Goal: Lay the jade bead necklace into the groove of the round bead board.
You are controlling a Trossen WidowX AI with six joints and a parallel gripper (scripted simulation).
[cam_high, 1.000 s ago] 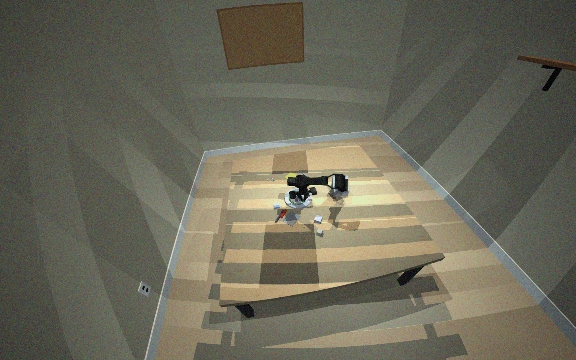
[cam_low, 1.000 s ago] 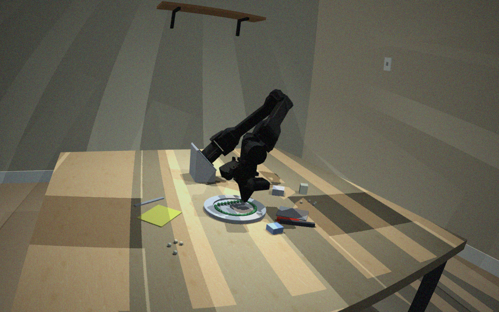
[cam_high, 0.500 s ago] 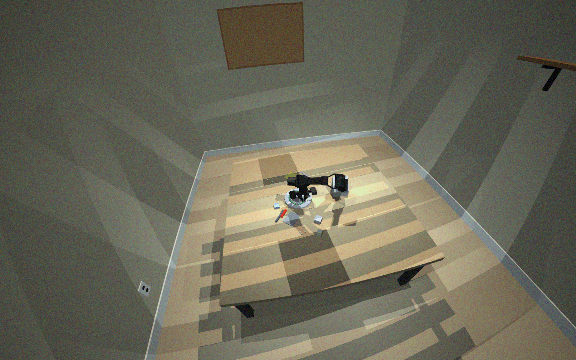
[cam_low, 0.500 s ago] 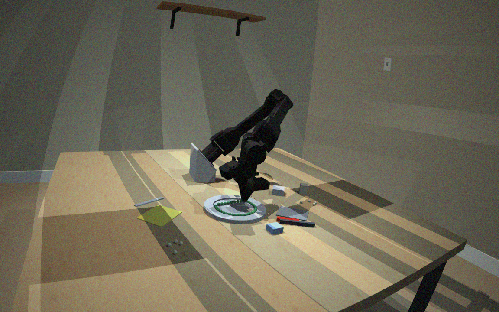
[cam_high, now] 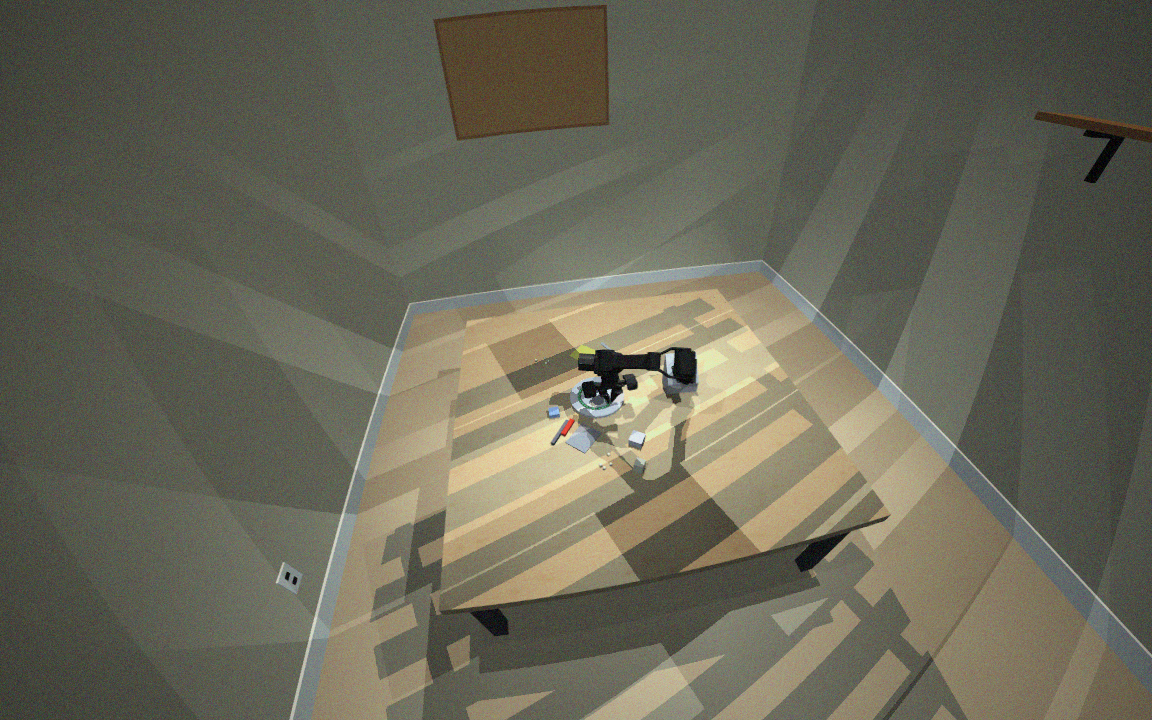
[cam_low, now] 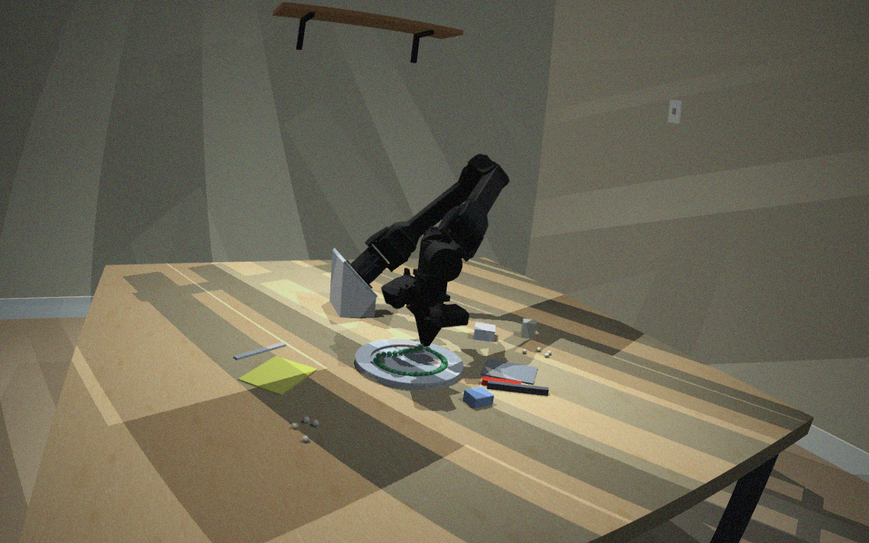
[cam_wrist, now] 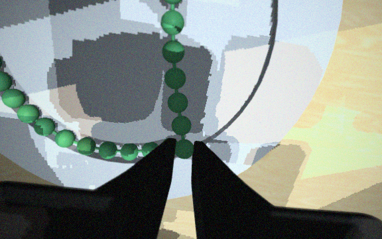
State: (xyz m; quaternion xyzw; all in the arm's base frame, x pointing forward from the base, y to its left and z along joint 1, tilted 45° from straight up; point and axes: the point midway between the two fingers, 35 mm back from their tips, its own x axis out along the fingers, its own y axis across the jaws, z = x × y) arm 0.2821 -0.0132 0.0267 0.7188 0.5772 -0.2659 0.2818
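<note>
Right now the round grey bead board is 3 cm ahead of my gripper tip, 5 cm to the right of it and 1 cm below it. Round my gripper tip: grey plate: 13 cm ahead, 11 cm to the left, 2 cm below; blue block: 20 cm ahead, 2 cm to the right, 1 cm below; red and black pen: 18 cm ahead, 6 cm to the left, 2 cm below.
</note>
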